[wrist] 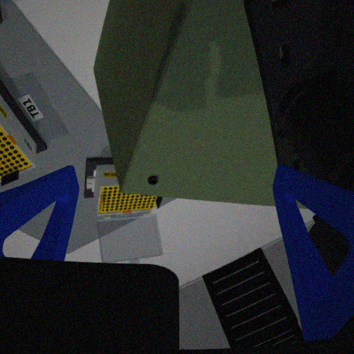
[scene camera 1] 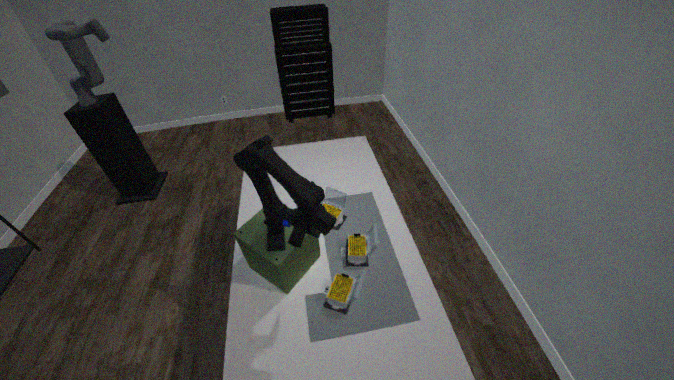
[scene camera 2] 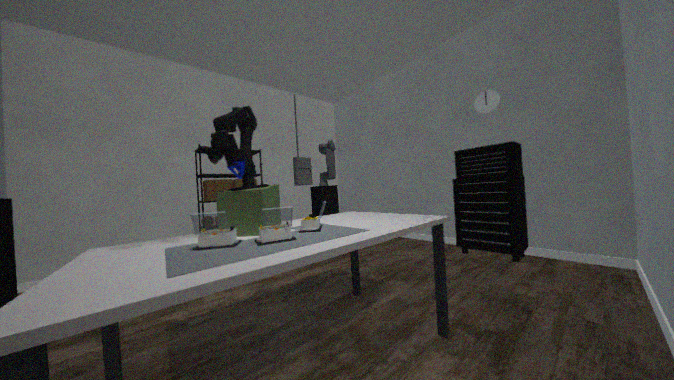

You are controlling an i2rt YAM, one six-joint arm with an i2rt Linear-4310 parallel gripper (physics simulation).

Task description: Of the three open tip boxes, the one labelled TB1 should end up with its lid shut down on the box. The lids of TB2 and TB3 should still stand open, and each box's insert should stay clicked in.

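Places are measured from the arm's base along level axes (x ahead, y left, z up), in metres.
Pixels of known places: gripper, between the fingertips: point(scene camera 2: 242, 176); arm's base, origin of its link: point(scene camera 1: 276, 230) point(scene camera 2: 249, 188).
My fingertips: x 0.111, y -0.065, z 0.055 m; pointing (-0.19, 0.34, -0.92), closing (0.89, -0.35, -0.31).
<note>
For each thing: its top centre in the pictures, then the offset to it from my fingertips. Level surfaces: height alone.
- middle box, centre of its top: point(scene camera 2: 274, 224) point(scene camera 1: 354, 244) 0.222 m ahead, 0.061 m left, 0.231 m down
- far box, centre of its top: point(scene camera 1: 328, 211) point(scene camera 2: 308, 217) 0.127 m ahead, 0.291 m left, 0.231 m down
- grey mat, height of its surface: 0.297 m down
- white table, height of its surface: 0.300 m down
The wrist view shows a box with a yellow insert point(wrist: 9, 155) at the left edge; a clear panel with the label TB1 point(wrist: 31, 107) is beside it. It seems to be the middle box point(scene camera 1: 357, 247) point(scene camera 2: 275, 234), whose clear lid point(scene camera 1: 374, 240) point(scene camera 2: 277, 216) stands open. The near box point(scene camera 1: 341, 291) point(scene camera 2: 217, 237) and far box point(scene camera 1: 332, 212) point(scene camera 2: 310, 225) point(wrist: 127, 199) also have raised lids. I cannot read their labels. The yellow inserts appear seated. My gripper point(scene camera 1: 286, 223) point(scene camera 2: 237, 169) point(wrist: 175, 176) is open and empty, high beside the arm's pedestal, away from the boxes.
The green pedestal point(scene camera 1: 285, 270) point(scene camera 2: 270, 205) point(wrist: 200, 150) stands beside the grey mat point(scene camera 1: 395, 300) point(scene camera 2: 195, 265) that bears the boxes, on the white table point(scene camera 1: 430, 325) point(scene camera 2: 100, 280). A black cabinet point(scene camera 1: 305, 65) point(scene camera 2: 490, 200) point(wrist: 250, 300) stands beyond the table.
</note>
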